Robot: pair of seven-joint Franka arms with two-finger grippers.
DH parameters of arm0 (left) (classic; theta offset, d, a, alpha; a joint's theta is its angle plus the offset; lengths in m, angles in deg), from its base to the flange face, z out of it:
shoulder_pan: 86.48 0.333 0 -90
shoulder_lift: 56.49 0 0 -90
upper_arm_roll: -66.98 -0.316 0.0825 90
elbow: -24.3 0 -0.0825 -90
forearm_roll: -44.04 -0.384 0 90
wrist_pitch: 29.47 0 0.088 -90
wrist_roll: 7.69 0.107 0 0
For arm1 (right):
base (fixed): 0 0 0 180
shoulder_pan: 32.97 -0.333 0 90
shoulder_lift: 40.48 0 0 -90
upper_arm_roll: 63.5 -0.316 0.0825 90
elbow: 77.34 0 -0.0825 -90
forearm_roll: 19.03 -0.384 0 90
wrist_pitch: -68.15 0 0.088 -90
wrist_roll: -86.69 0.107 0 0
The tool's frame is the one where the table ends.
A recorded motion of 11 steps. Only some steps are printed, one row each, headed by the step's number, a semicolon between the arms.
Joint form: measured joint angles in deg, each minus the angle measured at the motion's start. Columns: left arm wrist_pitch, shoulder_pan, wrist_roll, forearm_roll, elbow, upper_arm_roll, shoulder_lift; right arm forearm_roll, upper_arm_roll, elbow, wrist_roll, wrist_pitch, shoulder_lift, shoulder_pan.
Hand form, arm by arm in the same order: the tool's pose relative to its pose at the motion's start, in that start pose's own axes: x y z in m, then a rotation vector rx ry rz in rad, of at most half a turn. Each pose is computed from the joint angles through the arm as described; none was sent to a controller.
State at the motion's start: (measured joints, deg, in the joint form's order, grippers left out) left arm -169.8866 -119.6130 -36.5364 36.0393 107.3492 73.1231 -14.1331; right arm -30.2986 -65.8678 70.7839 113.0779 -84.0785 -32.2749 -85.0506
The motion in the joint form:
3: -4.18 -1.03 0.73 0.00 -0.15 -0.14 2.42; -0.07 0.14 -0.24 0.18 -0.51 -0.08 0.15
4: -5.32 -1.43 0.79 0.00 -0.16 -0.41 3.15; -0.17 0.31 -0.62 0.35 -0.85 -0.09 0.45
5: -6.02 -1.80 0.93 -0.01 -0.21 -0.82 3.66; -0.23 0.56 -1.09 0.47 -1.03 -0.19 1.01
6: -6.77 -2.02 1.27 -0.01 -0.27 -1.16 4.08; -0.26 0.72 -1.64 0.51 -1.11 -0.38 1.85
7: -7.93 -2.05 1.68 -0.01 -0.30 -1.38 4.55; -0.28 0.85 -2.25 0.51 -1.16 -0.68 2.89
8: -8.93 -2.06 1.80 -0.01 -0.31 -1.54 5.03; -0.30 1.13 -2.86 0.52 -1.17 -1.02 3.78
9: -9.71 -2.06 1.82 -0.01 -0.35 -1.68 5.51; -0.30 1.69 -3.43 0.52 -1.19 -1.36 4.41
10: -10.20 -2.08 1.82 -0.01 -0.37 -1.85 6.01; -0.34 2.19 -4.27 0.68 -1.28 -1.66 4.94
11: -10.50 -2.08 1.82 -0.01 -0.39 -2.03 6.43; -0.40 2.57 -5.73 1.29 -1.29 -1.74 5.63
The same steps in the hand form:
3: -0.0079 0.0112 0.0219 -0.0247 0.0256 0.0283; 0.0036 0.0002 -0.0030 0.0080 0.0126 0.0087
4: -0.0104 0.0132 0.0291 -0.0281 0.0319 0.0336; 0.0083 0.0012 -0.0062 0.0158 0.0237 0.0208
5: -0.0118 0.0136 0.0341 -0.0270 0.0366 0.0389; 0.0148 0.0040 -0.0107 0.0243 0.0353 0.0370
6: -0.0121 0.0131 0.0378 -0.0271 0.0436 0.0457; 0.0225 0.0078 -0.0165 0.0338 0.0481 0.0543
7: -0.0116 0.0117 0.0416 -0.0310 0.0554 0.0516; 0.0311 0.0126 -0.0236 0.0448 0.0631 0.0735
8: -0.0118 0.0103 0.0459 -0.0342 0.0638 0.0527; 0.0395 0.0177 -0.0311 0.0553 0.0785 0.0927
9: -0.0121 0.0089 0.0503 -0.0360 0.0693 0.0520; 0.0477 0.0234 -0.0384 0.0646 0.0939 0.1119
10: -0.0132 0.0071 0.0555 -0.0348 0.0698 0.0511; 0.0566 0.0273 -0.0474 0.0769 0.1135 0.1314
11: -0.0140 0.0050 0.0601 -0.0322 0.0689 0.0499; 0.0686 0.0300 -0.0587 0.0931 0.1372 0.1590

